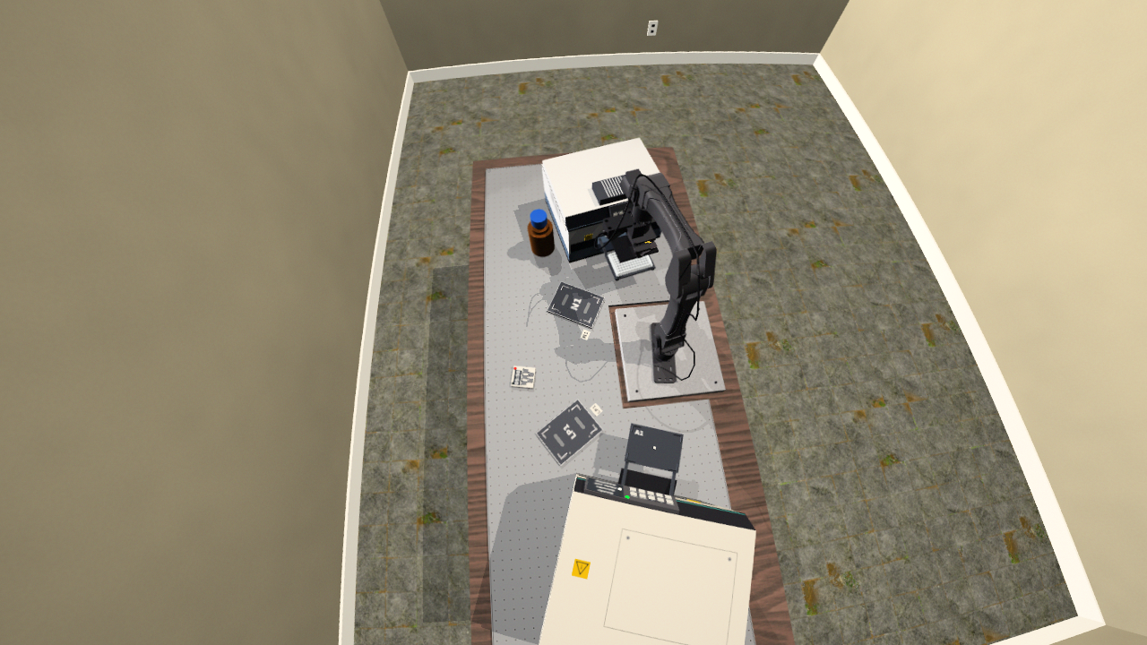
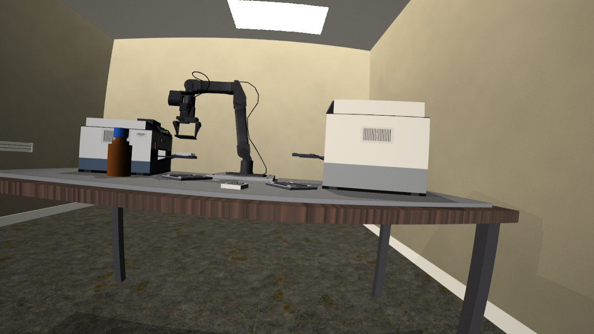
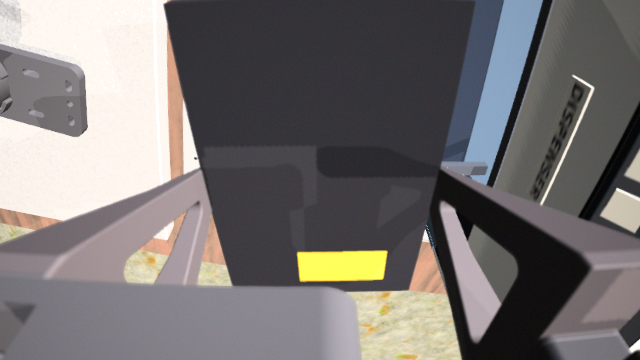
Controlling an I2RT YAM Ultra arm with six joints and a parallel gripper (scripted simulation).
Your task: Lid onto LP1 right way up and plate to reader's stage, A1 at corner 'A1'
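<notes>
Now: the clear well plate 90 mm below my hand. The rest, counted from my hand: LP1 tag: 470 mm to the left, 190 mm below, 110 mm ahead; then lid: right at my hand; then capped brown bottle: 300 mm ahead, 110 mm to the right, 70 mm below.
</notes>
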